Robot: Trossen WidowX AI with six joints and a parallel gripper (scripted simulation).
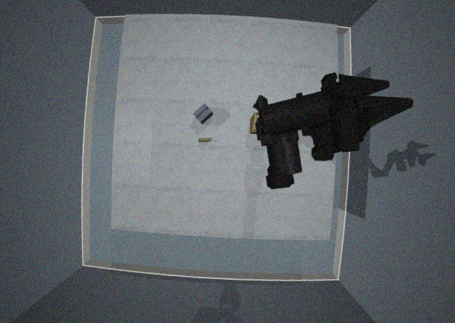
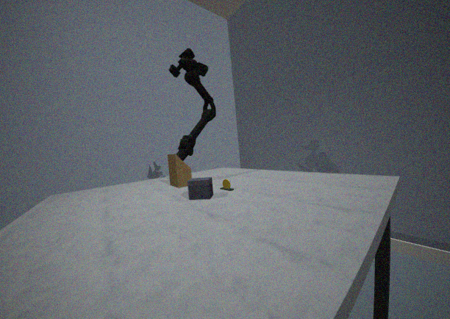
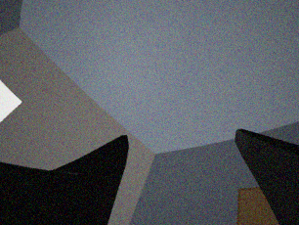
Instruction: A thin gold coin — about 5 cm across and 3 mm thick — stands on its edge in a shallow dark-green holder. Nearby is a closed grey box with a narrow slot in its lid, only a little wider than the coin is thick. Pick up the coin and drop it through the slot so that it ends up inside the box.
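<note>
My gripper tip is 38 cm short of the gold coin, 5 cm to the right of it and 75 cm above it.
</note>
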